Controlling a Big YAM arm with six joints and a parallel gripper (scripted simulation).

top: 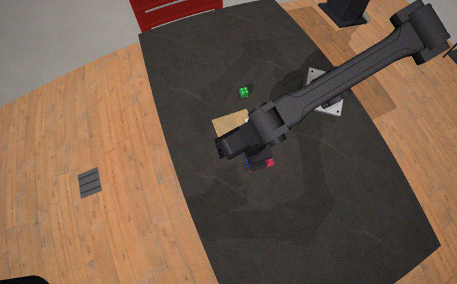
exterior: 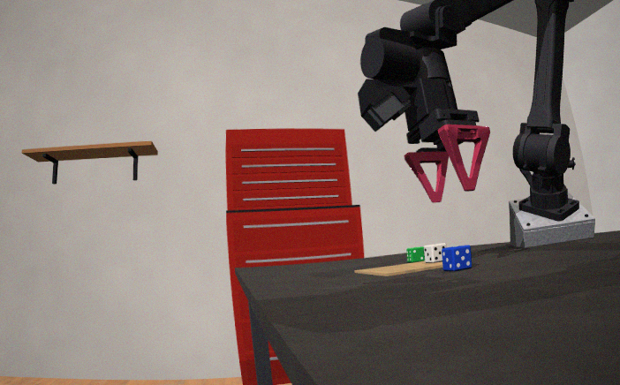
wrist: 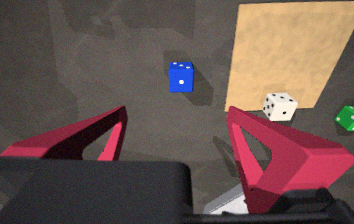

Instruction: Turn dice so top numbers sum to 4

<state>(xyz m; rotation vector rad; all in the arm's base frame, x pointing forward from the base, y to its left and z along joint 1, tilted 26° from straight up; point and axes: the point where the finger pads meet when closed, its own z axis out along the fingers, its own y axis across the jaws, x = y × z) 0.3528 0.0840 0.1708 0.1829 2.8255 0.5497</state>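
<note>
The blue die lies 9 cm below my hand. Also, from my hand: white die 14 cm to the right, 8 cm below, 5 cm behind; then green die 28 cm to the right, 9 cm below, 9 cm behind; then tan mat 14 cm to the right, 10 cm below.
</note>
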